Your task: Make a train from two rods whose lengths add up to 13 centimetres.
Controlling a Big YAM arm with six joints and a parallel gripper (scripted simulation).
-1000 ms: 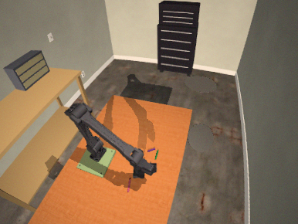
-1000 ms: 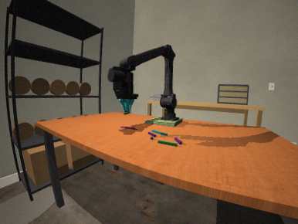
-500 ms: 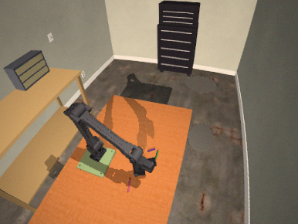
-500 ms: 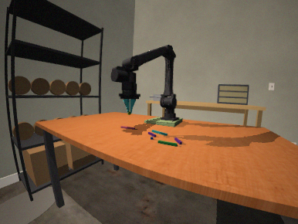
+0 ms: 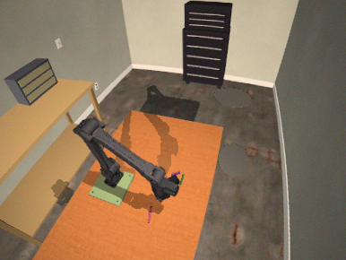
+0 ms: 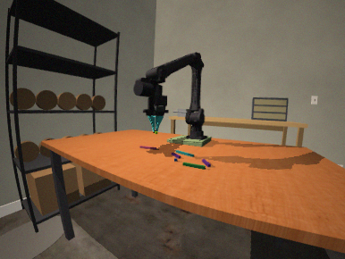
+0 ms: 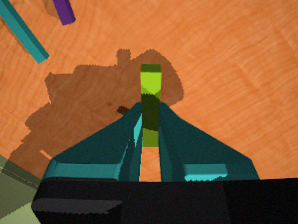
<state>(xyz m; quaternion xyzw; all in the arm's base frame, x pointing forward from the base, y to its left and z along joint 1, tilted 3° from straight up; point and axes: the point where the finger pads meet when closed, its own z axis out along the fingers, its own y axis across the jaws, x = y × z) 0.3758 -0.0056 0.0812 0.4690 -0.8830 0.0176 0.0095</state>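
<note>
Now: hand 4 cm past the pink rod, 9 cm to the left of it and 10 cm above it. From my hand the other things lie so: tiny blue rod: 2 cm ahead, 13 cm to the left, 10 cm below; then turquoise rod: 8 cm behind, 10 cm to the left, 10 cm below; then lime rod: 1 cm below.
</note>
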